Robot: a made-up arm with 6 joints. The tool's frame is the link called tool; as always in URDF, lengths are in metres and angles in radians.
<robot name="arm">
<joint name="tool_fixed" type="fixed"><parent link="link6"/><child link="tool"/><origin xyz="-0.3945 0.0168 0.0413"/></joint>
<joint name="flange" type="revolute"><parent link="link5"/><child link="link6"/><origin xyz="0.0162 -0.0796 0.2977"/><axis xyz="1 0 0"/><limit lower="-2.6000" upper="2.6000" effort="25" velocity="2.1"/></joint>
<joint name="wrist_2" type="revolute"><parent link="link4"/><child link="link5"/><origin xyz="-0.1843 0.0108 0.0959"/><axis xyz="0 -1 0"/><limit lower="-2.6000" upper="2.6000" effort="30" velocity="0.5"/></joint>
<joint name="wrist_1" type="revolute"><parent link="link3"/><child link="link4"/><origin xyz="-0.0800 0.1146 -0.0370"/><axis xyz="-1 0 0"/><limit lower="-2.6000" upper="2.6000" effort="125" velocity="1.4"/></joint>
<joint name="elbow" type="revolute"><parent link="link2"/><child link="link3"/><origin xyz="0.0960 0.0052 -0.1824"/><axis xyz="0 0 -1"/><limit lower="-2.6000" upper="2.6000" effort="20" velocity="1.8"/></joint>
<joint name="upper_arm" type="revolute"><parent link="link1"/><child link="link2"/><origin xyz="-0.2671 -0.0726 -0.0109"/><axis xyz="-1 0 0"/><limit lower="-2.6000" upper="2.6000" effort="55" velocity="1.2"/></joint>
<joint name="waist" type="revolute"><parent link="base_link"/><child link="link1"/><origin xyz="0.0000 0.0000 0.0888"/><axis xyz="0 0 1"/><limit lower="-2.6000" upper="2.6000" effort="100" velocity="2.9"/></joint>
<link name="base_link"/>
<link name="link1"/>
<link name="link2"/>
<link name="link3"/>
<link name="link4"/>
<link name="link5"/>
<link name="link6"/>
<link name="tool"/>
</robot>
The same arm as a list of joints. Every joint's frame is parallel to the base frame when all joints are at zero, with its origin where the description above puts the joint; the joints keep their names.
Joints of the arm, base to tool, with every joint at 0 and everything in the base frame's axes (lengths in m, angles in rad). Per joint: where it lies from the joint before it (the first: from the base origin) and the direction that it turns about. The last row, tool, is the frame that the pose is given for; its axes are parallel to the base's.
waist: axis +z xyz 0 0 0.0888
upper_arm: axis -x xyz -0.2671 -0.0726 -0.0109
elbow: axis -z xyz 0.096 0.0052 -0.1824
wrist_1: axis -x xyz -0.08 0.1146 -0.037
wrist_2: axis -y xyz -0.1843 0.0108 0.0959
flange: axis +x xyz 0.0162 -0.0796 0.2977
tool: xyz -0.3945 0.0168 0.0413
Joint limits (rad, base to tool): -2.6..2.6 -2.6..2.6 -2.6..2.6 -2.6..2.6 -2.6..2.6 -2.6..2.6

